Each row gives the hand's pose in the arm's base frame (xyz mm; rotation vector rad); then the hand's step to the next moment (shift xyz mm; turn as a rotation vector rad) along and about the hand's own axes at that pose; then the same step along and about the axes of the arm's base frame.
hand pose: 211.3 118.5 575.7 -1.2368 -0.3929 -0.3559
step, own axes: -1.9 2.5 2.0 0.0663 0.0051 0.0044
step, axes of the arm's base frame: -0.7 2.7 -2.4 0.0603 0.0024 0.0283
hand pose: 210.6 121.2 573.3 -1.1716 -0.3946 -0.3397
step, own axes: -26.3 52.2 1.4 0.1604 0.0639 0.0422
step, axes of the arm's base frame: 0.4 21.1 -54.5 0.1654 0.0535 0.0370
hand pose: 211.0 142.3 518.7 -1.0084 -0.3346 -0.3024
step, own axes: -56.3 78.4 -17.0 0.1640 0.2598 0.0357
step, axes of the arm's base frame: -17.8 29.8 -91.7 0.2473 0.1455 -0.1155
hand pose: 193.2 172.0 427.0 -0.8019 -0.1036 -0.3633
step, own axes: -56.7 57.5 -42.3 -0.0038 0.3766 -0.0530
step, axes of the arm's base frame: -34.4 22.0 -81.5 0.1283 0.2029 -0.2950
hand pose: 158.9 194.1 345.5 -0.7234 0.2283 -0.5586
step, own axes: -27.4 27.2 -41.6 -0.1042 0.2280 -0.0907
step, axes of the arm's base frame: -27.8 8.5 -48.8 -0.0295 0.1466 -0.2207
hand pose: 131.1 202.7 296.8 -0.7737 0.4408 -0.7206
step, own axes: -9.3 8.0 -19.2 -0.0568 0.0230 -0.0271
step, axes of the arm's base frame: -14.5 1.7 -17.5 -0.0453 0.0399 -0.0292
